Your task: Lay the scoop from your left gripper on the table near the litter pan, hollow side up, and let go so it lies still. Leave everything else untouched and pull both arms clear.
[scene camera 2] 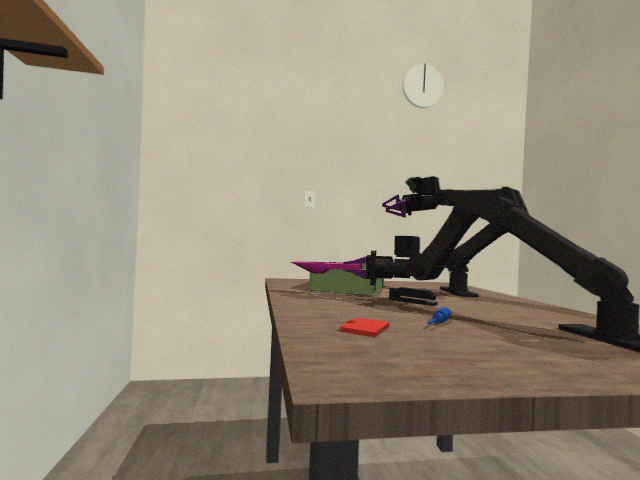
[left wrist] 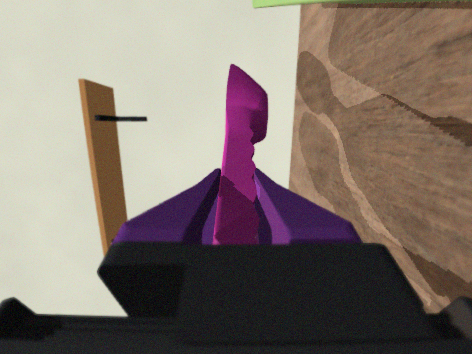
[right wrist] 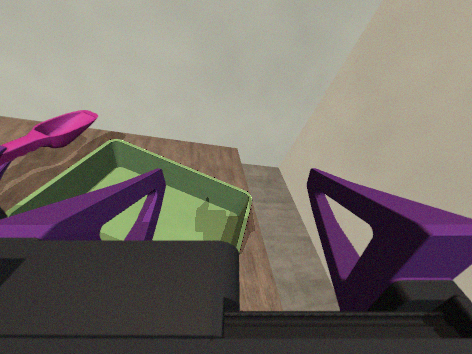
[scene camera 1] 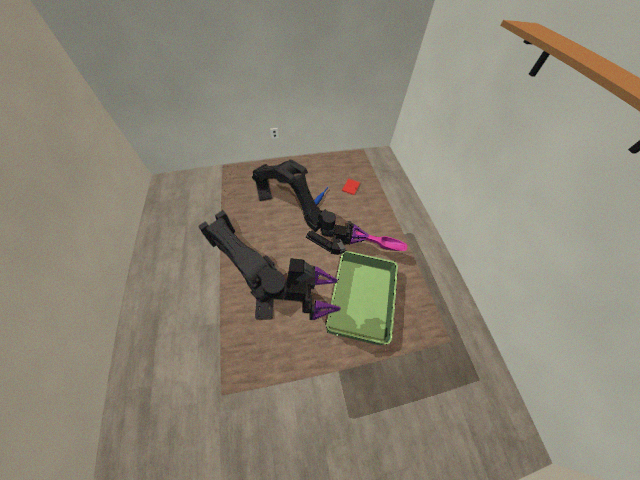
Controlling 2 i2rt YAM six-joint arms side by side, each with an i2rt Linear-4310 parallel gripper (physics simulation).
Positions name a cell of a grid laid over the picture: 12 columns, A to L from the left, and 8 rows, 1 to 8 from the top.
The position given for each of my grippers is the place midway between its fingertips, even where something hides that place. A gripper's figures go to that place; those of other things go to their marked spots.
Labels:
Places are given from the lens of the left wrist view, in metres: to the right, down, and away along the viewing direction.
my left gripper (left wrist: G5): 0.00, 0.00, 0.13
pink scoop (left wrist: G6): 0.00, 0.02, 0.09

